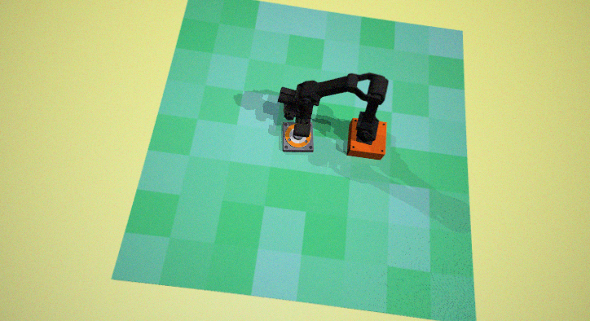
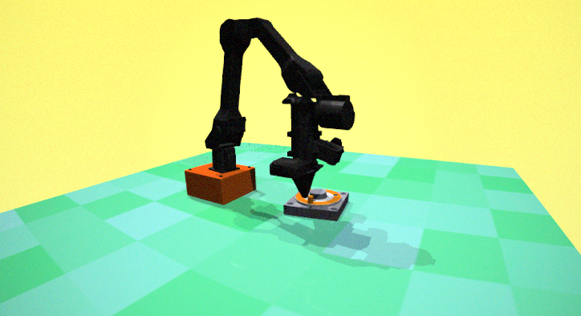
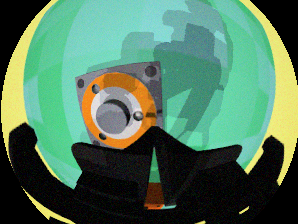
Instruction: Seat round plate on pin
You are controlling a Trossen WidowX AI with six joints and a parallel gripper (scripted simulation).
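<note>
Right now the round plate is 1 cm ahead of my gripper tip, 3 cm to the left of it and 1 cm below it. Also, from my gripper tip: dark grey square base (5 cm to the left, 2 cm below).
</note>
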